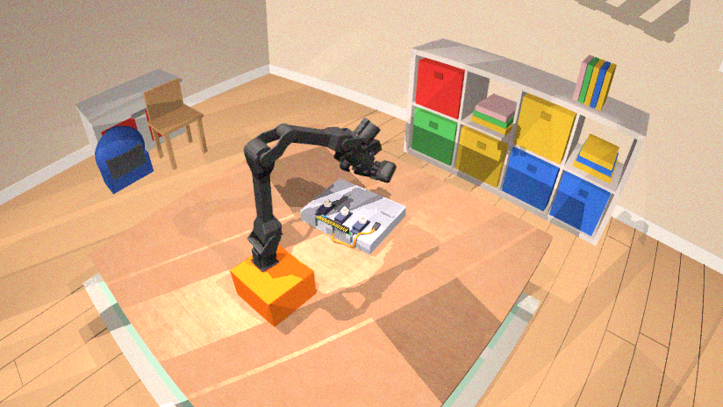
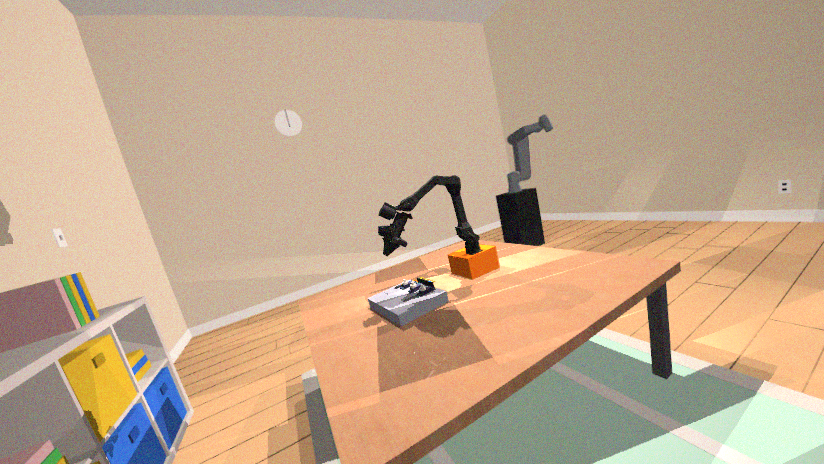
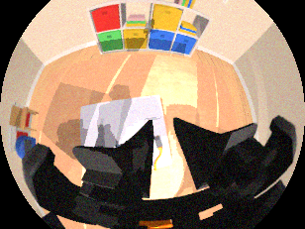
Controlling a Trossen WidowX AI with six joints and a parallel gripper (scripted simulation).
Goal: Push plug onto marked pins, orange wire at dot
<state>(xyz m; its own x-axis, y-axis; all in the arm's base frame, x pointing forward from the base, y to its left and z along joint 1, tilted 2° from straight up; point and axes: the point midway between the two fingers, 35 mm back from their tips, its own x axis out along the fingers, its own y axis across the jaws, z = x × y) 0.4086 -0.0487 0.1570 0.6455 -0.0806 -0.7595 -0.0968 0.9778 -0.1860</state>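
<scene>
Right now my gripper tip is 20 cm above the grey printed holder, 10 cm to the right of it and 2 cm short of it.
</scene>
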